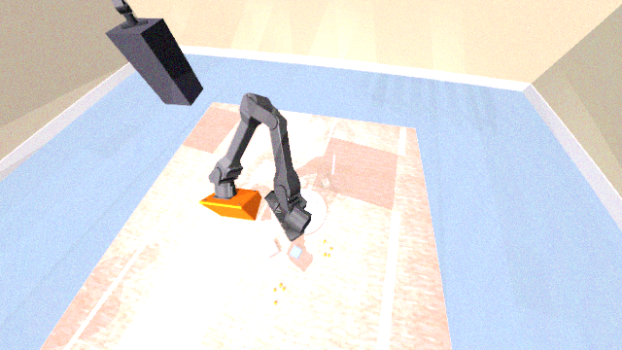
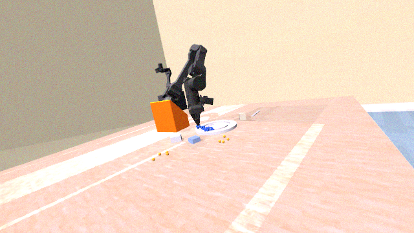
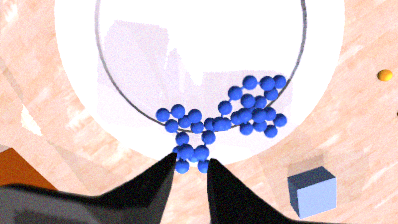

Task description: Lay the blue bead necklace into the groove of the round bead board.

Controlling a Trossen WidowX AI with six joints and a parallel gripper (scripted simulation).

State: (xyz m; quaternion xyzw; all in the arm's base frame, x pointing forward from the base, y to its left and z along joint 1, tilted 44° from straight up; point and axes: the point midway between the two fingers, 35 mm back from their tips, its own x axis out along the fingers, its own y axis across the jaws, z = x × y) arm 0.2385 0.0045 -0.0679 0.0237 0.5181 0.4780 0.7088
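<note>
Right now the round white bead board is 60 mm to the left of my gripper tip, 60 mm ahead of it and 30 mm below it. Round my gripper tip: white block: 110 mm to the right, 50 mm behind, 20 mm below; light blue cube: 110 mm to the right, 50 mm ahead, 30 mm below; beige cube: 200 mm to the left, 140 mm ahead, 20 mm below.
</note>
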